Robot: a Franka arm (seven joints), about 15 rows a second.
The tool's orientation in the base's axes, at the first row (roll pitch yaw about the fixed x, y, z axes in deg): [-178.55, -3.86, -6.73]
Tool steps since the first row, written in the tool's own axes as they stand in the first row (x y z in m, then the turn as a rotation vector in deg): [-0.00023, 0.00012, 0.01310, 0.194, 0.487, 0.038]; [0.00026, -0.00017, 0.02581, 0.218, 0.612, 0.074]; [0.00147, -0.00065, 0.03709, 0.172, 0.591, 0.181]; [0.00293, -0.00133, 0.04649, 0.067, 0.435, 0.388]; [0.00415, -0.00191, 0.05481, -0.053, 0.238, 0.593]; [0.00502, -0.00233, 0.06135, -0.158, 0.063, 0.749]
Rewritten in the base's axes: [0.00067, 0.00013, -0.01308, 0.139, -0.506, -0.037]; [0.00208, 0.00058, -0.02572, 0.151, -0.632, -0.075]; [0.00412, 0.00111, -0.03688, 0.115, -0.604, -0.184]; [0.00630, 0.00178, -0.04614, 0.043, -0.433, -0.393]; [0.00816, 0.00236, -0.05434, -0.039, -0.220, -0.601]; [0.00953, 0.00278, -0.06079, -0.112, -0.031, -0.759]
